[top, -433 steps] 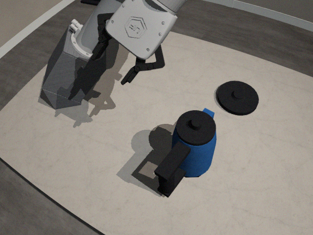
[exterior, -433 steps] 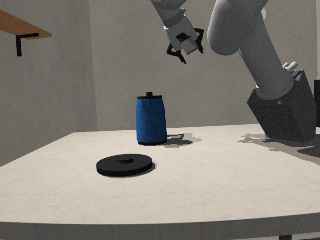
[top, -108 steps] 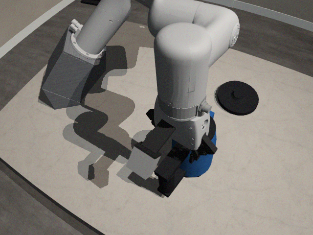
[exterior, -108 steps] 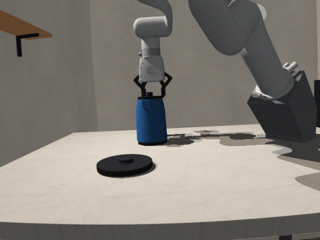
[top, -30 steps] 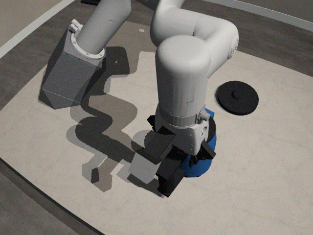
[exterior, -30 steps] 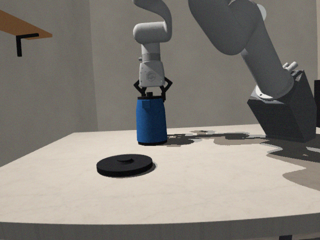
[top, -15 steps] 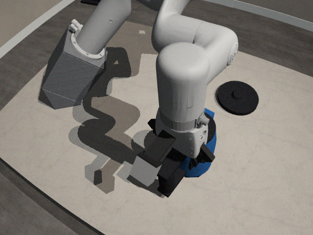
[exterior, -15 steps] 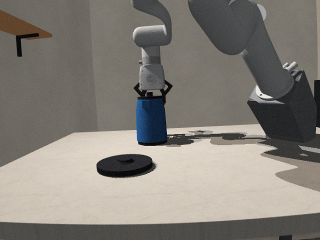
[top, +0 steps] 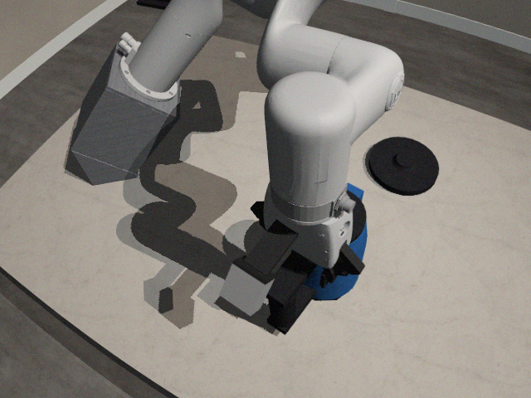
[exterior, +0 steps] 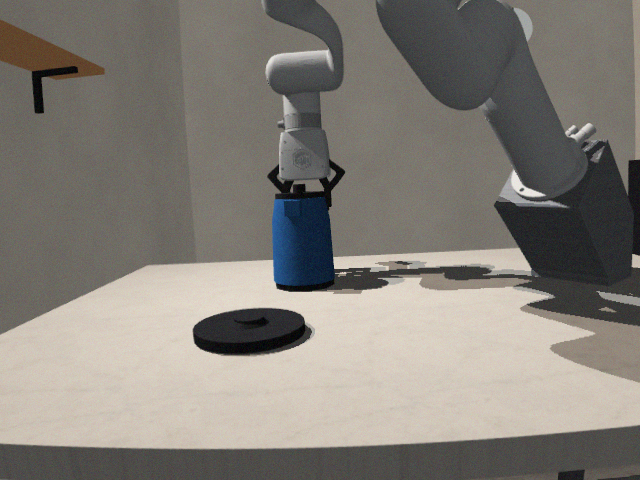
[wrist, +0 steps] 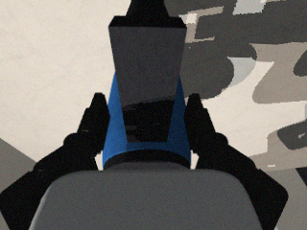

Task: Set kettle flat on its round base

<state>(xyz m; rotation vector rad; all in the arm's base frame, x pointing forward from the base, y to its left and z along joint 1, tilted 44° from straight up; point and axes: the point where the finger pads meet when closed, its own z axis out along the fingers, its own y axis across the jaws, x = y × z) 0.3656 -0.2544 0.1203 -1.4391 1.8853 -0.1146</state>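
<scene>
My gripper is now 3 cm to the right of the blue kettle and 5 cm above it. From my hand the other things lie so: round black base: 5 cm ahead, 36 cm to the left, 14 cm below.
</scene>
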